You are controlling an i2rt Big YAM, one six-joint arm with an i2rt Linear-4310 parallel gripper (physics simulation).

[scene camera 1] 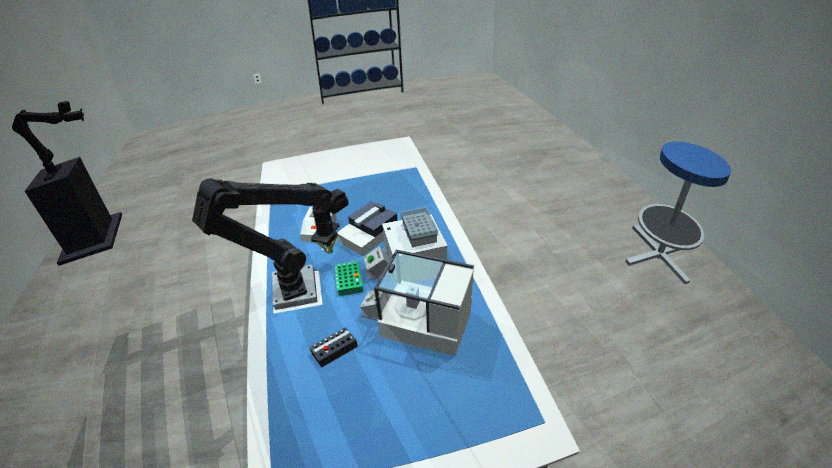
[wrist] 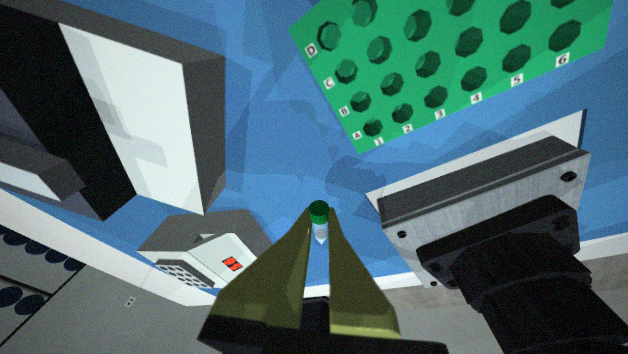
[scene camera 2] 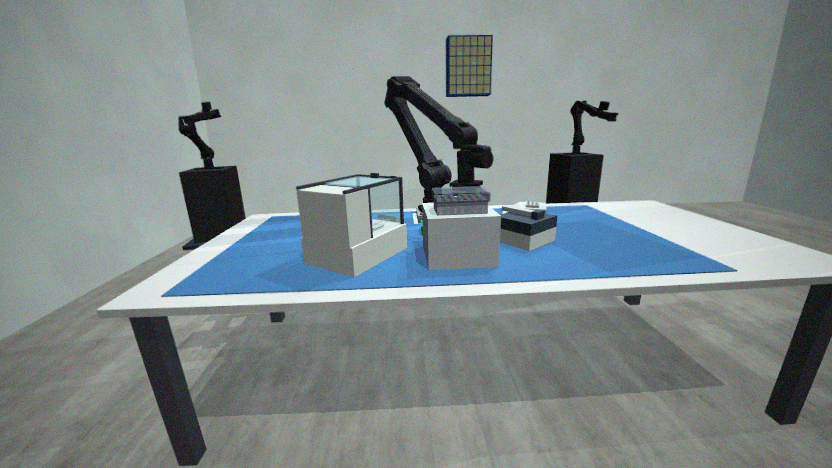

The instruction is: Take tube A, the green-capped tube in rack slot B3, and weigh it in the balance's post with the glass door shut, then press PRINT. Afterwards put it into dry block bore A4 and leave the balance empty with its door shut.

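Seen in the pictures: gripper, fingertip midpoint: (scene camera 1: 329, 252) (wrist: 320, 213); arm's base at its link origin: (scene camera 1: 292, 284) (wrist: 487, 244).
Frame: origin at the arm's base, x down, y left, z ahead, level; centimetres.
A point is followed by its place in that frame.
Observation:
My gripper (scene camera 1: 329, 249) @[x -3.0, y 7.6, z 16.3 cm] (wrist: 320, 213) @[x -3.0, y 7.6, z 16.3 cm] is shut on the green-capped tube (wrist: 320, 225) @[x -4.0, y 7.5, z 16.2 cm], its cap at the fingertips and clear pointed end below. It is above the blue mat, beside the green rack (scene camera 1: 348, 278) @[x 0.1, y -5.1, z 19.3 cm] (wrist: 345, 92) @[x 0.2, y 1.6, z 20.8 cm], off its A1 corner. In the scene camera 2 view the fingers are hidden. The balance (scene camera 1: 462, 317) @[x -8.3, y -42.9, z 42.6 cm] (scene camera 2: 325, 229) @[x -8.0, y -40.0, z 45.3 cm] has glass panels and a post (scene camera 1: 412, 295) @[x -18.2, y -37.4, z 30.1 cm] with no tube visible on it; whether its door is shut is unclear. A grey block with bores (scene camera 1: 418, 227) (scene camera 2: 460, 203) @[x -13.6, y -6.8, z 50.6 cm] stands on a white base (scene camera 1: 390, 244) @[x -10.3, y -6.6, z 35.1 cm] (scene camera 2: 462, 241) @[x -4.2, y -7.0, z 53.0 cm].
A black block (scene camera 1: 333, 346) @[x -0.5, y -31.3, z 6.5 cm] with a red-topped item stands in front. A green-button box (scene camera 1: 375, 260) @[x -3.8, y -4.9, z 29.8 cm] is between rack and white base. A dark box with a white stripe (scene camera 1: 372, 217) @[x -4.8, y 17.5, z 36.6 cm] (scene camera 2: 528, 224) @[x -4.6, y 15.4, z 45.1 cm] and a keypad device (wrist: 210, 260) @[x -2.5, y 26.1, z 17.5 cm] stand behind. The arm's base plate (wrist: 480, 185) @[x 0.9, y -1.9, z 7.7 cm] is beside the gripper.

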